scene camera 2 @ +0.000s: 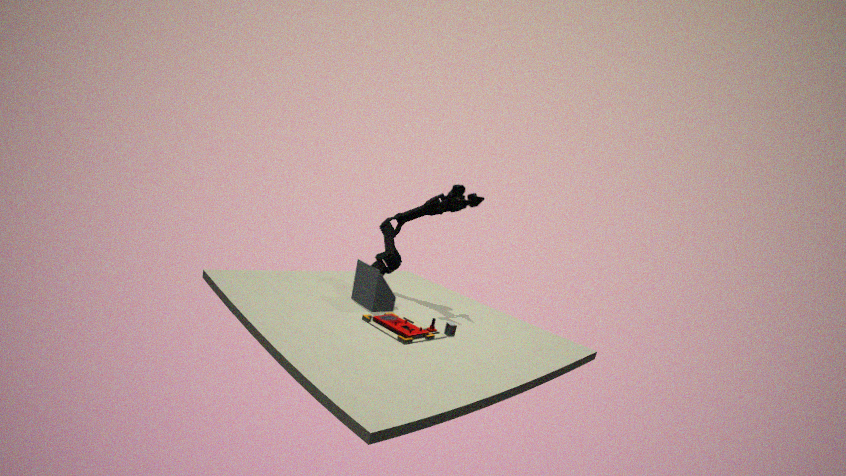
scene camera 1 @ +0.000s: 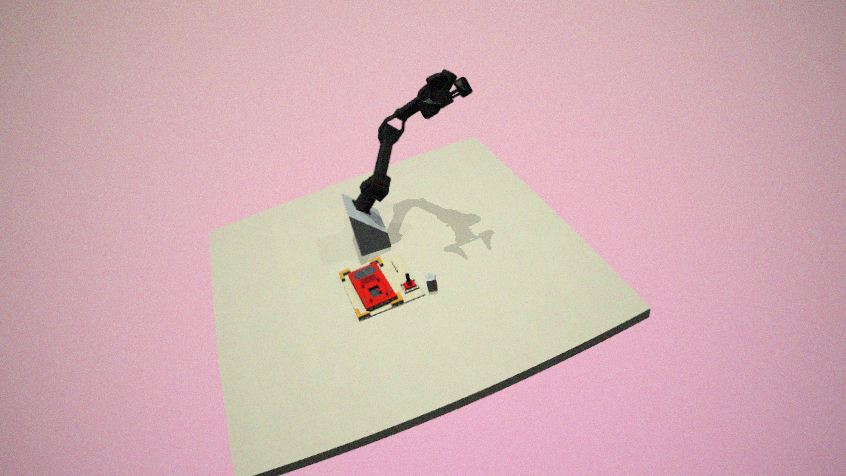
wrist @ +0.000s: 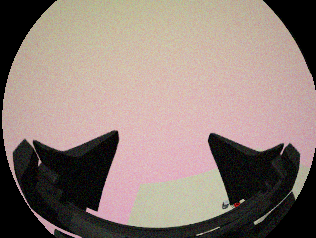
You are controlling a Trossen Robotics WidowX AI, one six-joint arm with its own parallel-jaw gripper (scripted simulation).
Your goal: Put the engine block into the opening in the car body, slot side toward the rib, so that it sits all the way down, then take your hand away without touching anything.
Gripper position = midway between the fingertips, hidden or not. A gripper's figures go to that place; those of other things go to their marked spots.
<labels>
My gripper [scene camera 1: 453,97]: 174 cm from the lens. A red car body [scene camera 1: 371,285]: 184 cm from the lens.
</labels>
